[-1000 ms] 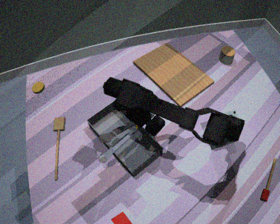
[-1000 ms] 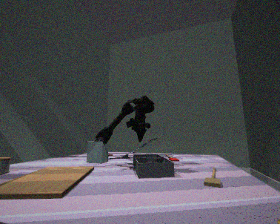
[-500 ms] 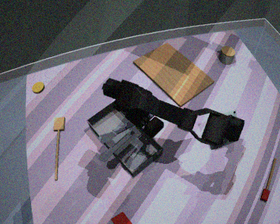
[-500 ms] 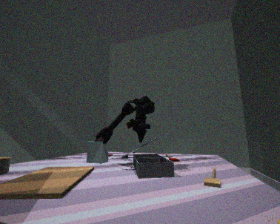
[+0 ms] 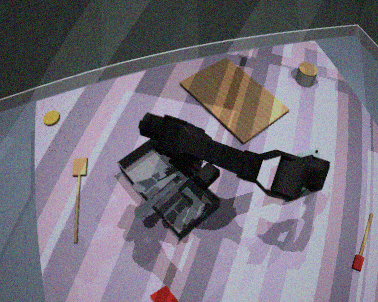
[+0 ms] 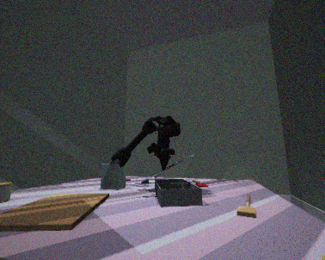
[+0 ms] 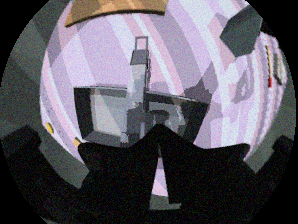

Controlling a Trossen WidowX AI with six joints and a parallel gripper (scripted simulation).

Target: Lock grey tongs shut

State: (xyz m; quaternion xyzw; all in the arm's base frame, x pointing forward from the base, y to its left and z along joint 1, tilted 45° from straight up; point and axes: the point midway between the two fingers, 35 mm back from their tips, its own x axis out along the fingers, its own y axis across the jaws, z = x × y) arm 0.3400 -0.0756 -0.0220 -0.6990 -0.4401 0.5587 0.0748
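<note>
Now: gripper tip 6 cm short of the roasting tin, 3 cm to the left of it and 8 cm above it. The rest, counted from my gripper tip: yellow disc (44 cm ahead, 44 cm to the right, 10 cm below); red-headed tool (47 cm behind, 35 cm to the left, 11 cm below); wooden board (26 cm behind, 33 cm to the right, 11 cm below).
</note>
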